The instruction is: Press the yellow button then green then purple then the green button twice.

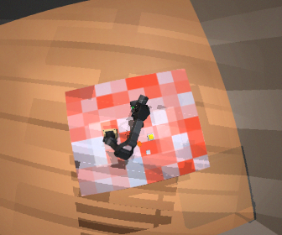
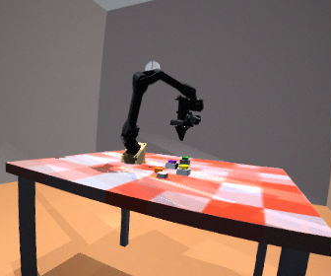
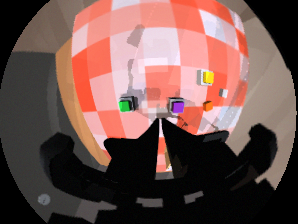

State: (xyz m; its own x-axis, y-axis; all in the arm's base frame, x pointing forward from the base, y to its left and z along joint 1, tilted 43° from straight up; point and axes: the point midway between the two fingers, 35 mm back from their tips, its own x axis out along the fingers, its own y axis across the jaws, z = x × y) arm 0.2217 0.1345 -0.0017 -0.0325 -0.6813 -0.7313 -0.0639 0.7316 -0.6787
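Now: the purple button 10 mm behind my gripper tip, 70 mm to the right of it and 100 mm below it. From my gripper tip the other things lie so: green button 10 mm behind, 100 mm to the left, 100 mm below; yellow button 90 mm ahead, 160 mm to the right, 100 mm below; orange block 10 mm behind, 210 mm to the right, 120 mm below.
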